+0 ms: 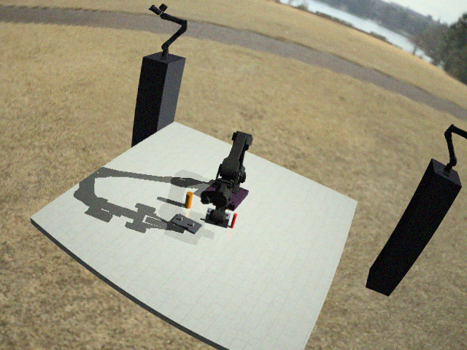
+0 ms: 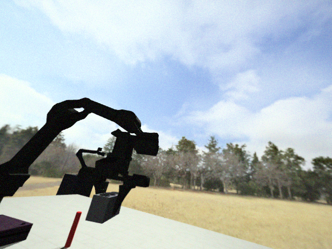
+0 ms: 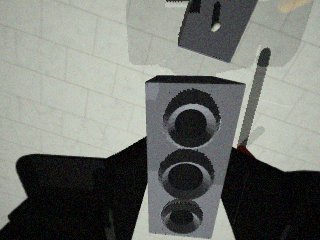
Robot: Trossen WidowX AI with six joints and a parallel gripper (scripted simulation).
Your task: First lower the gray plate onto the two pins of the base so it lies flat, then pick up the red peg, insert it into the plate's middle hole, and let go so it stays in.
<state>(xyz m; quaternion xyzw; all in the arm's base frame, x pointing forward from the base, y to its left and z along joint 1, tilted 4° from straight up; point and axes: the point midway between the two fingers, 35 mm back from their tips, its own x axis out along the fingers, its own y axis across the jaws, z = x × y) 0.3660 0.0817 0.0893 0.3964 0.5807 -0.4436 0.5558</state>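
Now: gripper tip 10 mm past the gray base, 140 mm to the left of it and 100 mm above it. From my gripper tip the other things lie so: orange cylinder: 120 mm behind, 200 mm to the right, 70 mm below; red peg: 120 mm behind, 30 mm to the left, 70 mm below; gray plate: 30 mm above.
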